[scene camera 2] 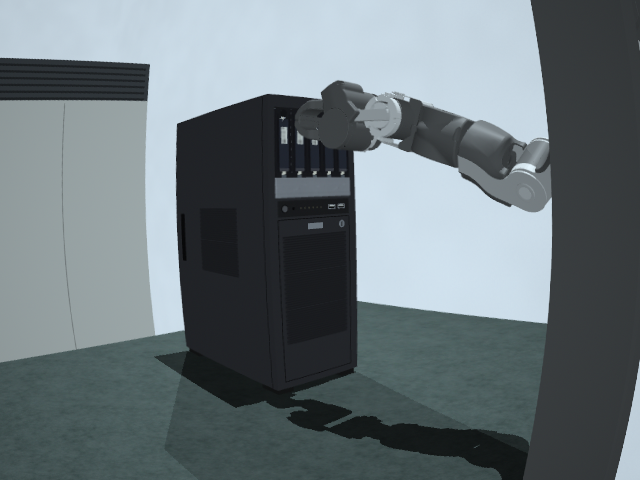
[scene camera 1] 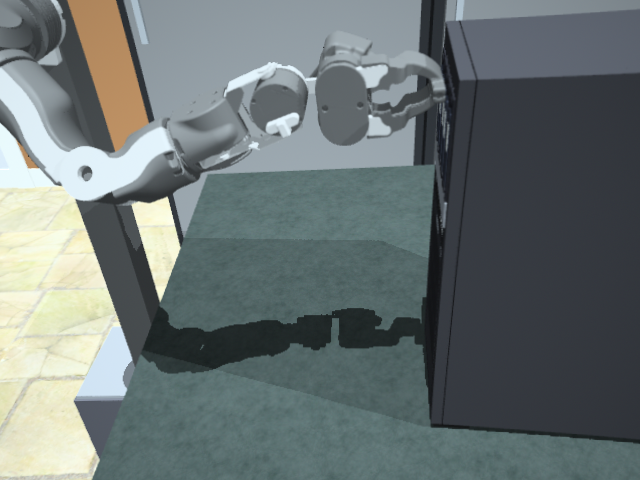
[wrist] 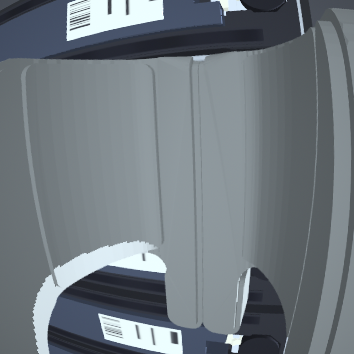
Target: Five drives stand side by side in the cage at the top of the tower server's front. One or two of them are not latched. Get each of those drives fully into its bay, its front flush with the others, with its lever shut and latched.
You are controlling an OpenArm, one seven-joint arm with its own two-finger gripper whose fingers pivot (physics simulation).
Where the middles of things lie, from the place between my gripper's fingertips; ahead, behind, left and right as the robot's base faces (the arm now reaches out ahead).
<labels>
My gripper is now 160 mm short of the tower server (scene camera 1: 524, 327), 20 mm to the left of it and 190 mm above it.
</labels>
